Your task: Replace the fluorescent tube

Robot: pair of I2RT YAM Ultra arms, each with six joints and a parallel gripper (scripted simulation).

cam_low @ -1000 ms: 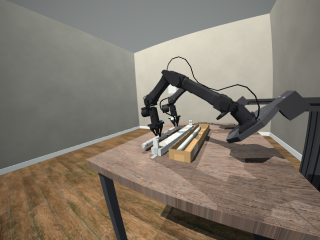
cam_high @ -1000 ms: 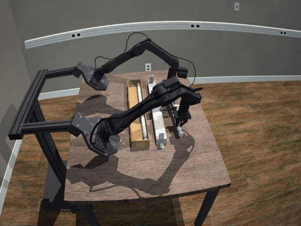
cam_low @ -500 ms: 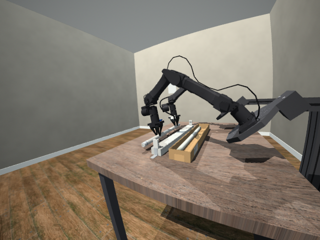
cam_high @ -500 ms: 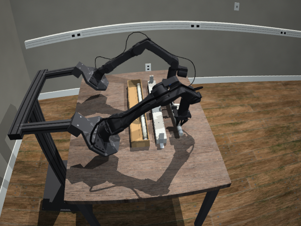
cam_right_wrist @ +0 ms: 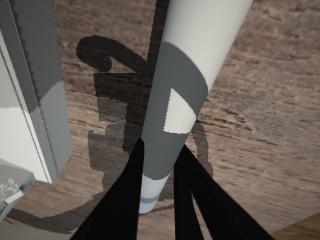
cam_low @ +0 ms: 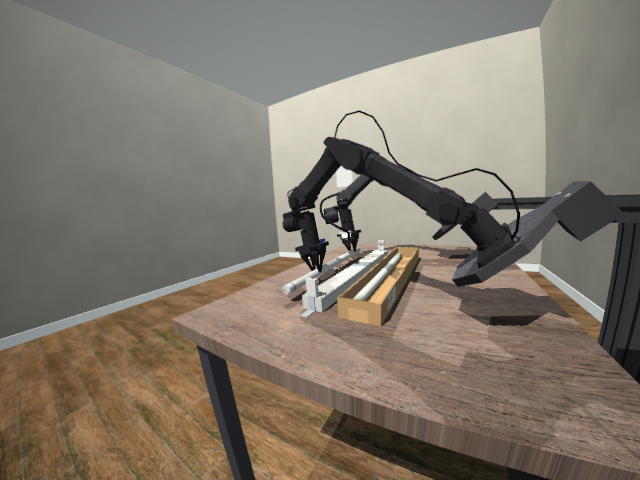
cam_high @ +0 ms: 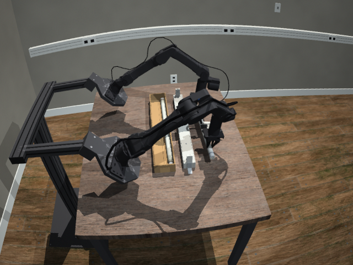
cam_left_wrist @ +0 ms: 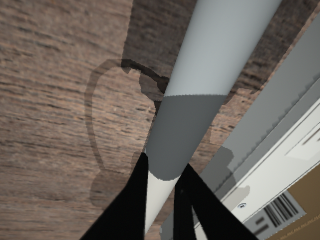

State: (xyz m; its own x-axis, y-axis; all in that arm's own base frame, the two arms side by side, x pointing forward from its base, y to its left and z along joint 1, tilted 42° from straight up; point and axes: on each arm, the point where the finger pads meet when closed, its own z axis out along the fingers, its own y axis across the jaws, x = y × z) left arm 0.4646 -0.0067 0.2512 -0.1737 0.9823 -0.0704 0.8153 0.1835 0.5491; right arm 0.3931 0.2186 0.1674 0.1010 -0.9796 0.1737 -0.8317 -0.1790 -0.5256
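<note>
The LED tube lies 1 cm behind my left hand, 12 cm to the right of it and 1 cm below it. The rest, counted from my left hand: old fluorescent tube: 21 cm behind, 10 cm to the right, 3 cm below; then light fixture: 12 cm behind, 11 cm to the right, 1 cm above; then carton: 24 cm behind, 9 cm to the right, 2 cm below.
</note>
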